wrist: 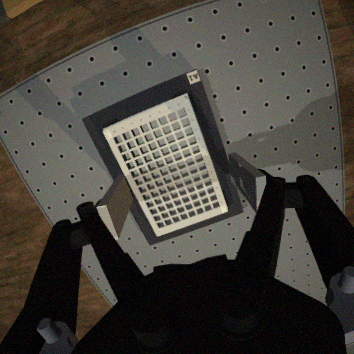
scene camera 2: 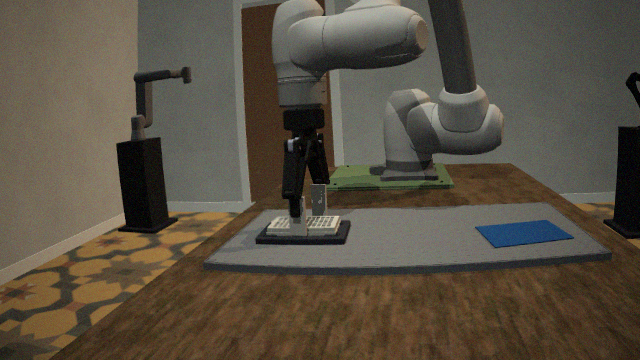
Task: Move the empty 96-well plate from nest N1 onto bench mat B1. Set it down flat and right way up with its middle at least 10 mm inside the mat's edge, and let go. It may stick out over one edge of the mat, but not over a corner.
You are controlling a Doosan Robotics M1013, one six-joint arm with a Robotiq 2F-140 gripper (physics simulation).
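Pixels of known places: gripper, fingertip midpoint: [wrist: 178,176] [scene camera 2: 310,226]; arm's base, link origin: [scene camera 2: 409,175].
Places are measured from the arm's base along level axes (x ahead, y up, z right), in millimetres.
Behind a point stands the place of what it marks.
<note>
The white 96-well plate [scene camera 2: 325,225] {z 153, x 638, y 22 mm} [wrist: 167,165] {z 205, x 621, y 24 mm} lies flat, wells up, in the black nest [scene camera 2: 302,240] {z 186, x 682, y 7 mm} [wrist: 215,122] {z 227, x 563, y 10 mm}, which carries an A1 label at one corner. My gripper [scene camera 2: 309,212] {z 187, x 615, y 13 mm} [wrist: 178,176] {z 187, x 615, y 13 mm} is open, with one finger pad on each long side of the plate, towards one end of it. In the wrist view a gap shows between each pad and the plate. In the scene view the near pad hides a part of the plate. The blue bench mat [scene camera 2: 524,233] {z -227, x 653, y 0 mm} lies flat on the right of the grey board and does not show in the wrist view.
The grey perforated board [scene camera 2: 410,240] {z -4, x 660, y -2 mm} [wrist: 280,65] {z 261, x 481, y -2 mm} lies on the wooden table [scene camera 2: 350,310] {z 70, x 911, y -15 mm} and carries the nest and the mat. The arm's base stands on a green plate [scene camera 2: 350,177] {z 191, x 15, y 0 mm} at the back. Two black pedestals [scene camera 2: 142,185] [scene camera 2: 629,180] with small arms stand beyond the table.
</note>
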